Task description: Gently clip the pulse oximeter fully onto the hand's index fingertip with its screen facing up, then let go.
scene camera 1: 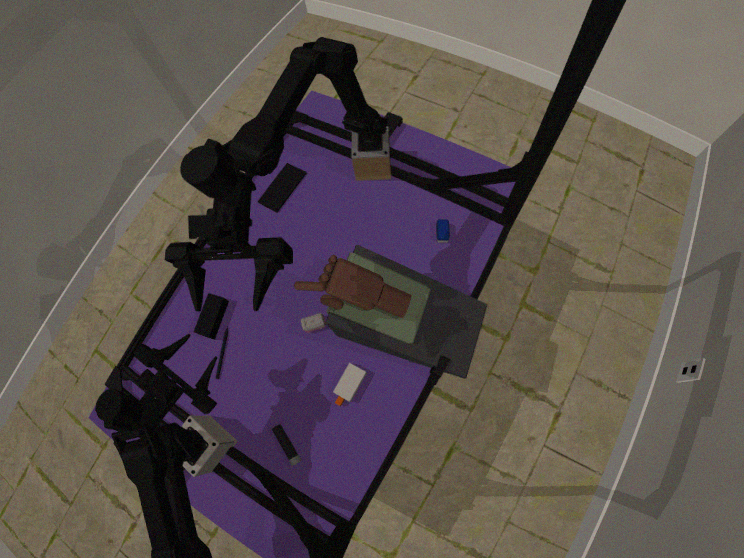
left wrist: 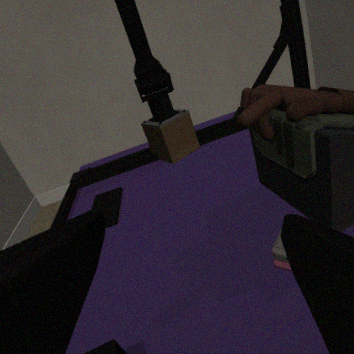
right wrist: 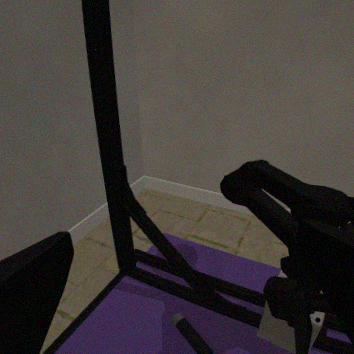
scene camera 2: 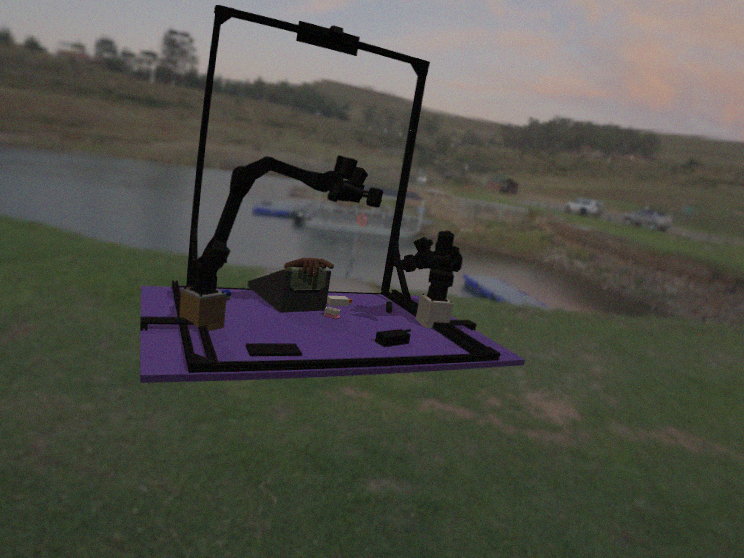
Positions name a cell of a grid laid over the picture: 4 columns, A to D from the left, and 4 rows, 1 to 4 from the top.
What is the left gripper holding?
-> Nothing.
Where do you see a dark platform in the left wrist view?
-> D3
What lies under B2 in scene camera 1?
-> The right gripper.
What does the white and orange object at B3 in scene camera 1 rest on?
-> The table.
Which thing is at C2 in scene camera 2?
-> The left gripper.
